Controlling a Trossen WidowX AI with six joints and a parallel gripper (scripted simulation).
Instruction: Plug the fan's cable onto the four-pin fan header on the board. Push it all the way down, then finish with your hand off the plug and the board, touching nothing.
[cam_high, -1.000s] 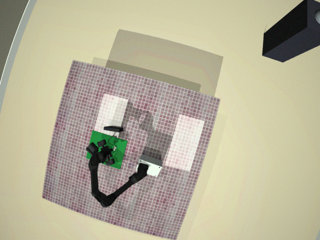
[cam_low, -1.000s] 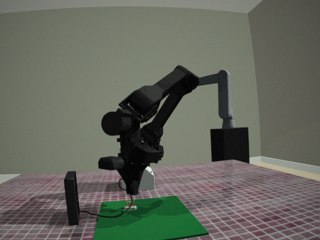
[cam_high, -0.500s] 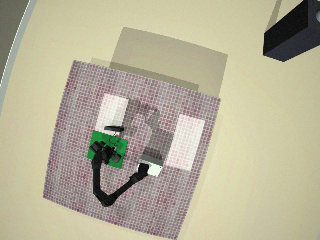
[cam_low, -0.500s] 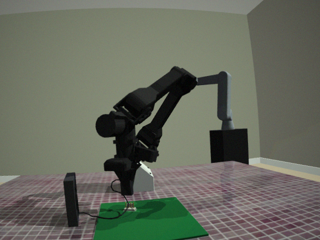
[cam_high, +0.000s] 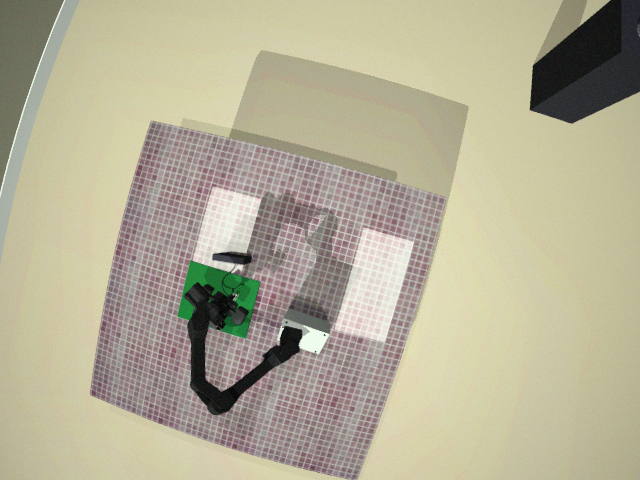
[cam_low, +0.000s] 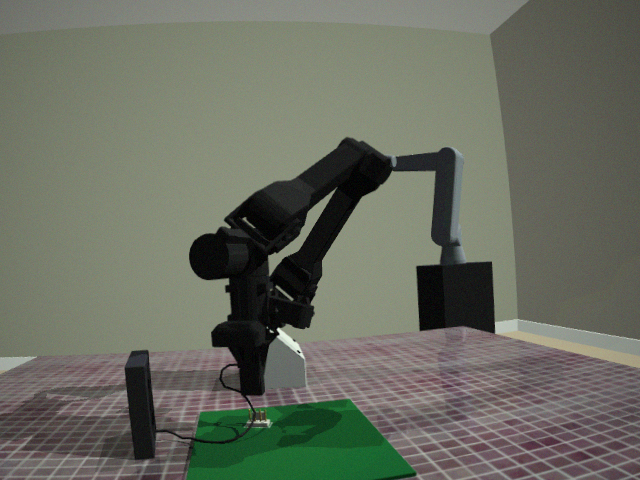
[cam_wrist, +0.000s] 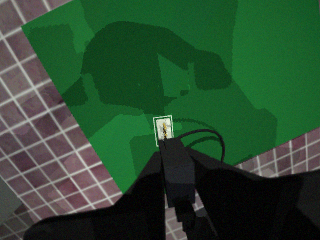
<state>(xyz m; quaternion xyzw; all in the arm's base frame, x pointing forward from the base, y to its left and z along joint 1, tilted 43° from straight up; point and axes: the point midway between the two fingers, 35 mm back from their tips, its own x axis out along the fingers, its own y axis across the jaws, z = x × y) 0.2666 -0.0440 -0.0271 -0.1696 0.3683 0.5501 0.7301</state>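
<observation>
Now: gripper tip 80 mm above the green board, 70 mm short of it and 20 mm to the right of it. From my gripper tip the other things lie so: dark plug 10 mm to the right, 10 mm above; fan 150 mm to the right, 20 mm ahead.
</observation>
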